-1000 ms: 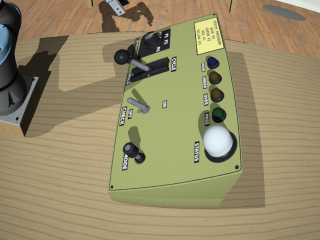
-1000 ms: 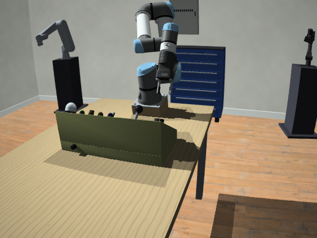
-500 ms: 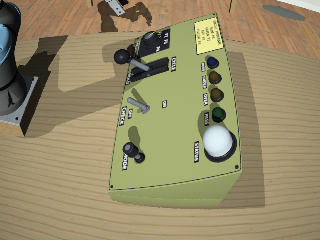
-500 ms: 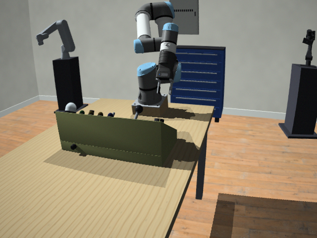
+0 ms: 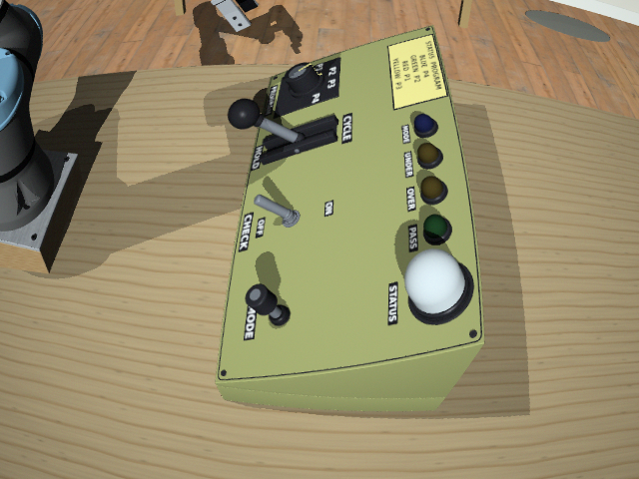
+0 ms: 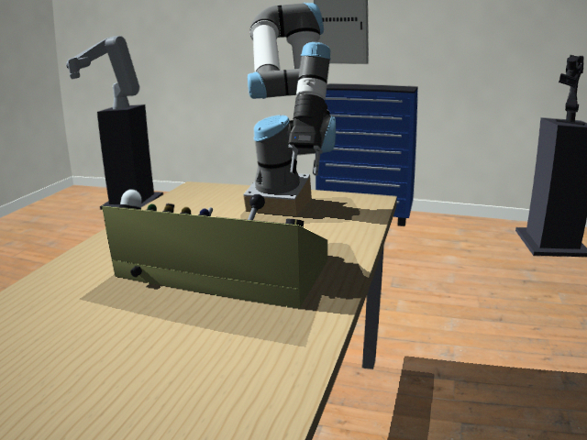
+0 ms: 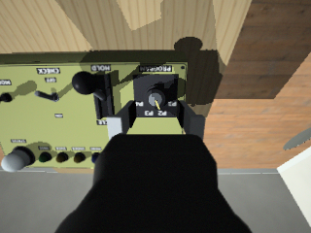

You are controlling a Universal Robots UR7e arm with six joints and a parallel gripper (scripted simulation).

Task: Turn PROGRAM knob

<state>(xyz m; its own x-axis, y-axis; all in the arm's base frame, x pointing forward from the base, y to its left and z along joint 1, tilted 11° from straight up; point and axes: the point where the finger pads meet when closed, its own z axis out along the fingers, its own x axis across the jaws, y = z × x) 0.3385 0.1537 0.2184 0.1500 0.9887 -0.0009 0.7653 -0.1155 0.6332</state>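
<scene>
Now: the program knob 90 mm ahead of my hand, 10 mm to the right of it and 120 mm below it. The rest, counted from my hand: olive console (90 mm ahead, 200 mm to the right, 150 mm below); check toggle (40 mm ahead, 250 mm to the right, 130 mm below); black ball lever (40 mm ahead, 130 mm to the right, 120 mm below).
</scene>
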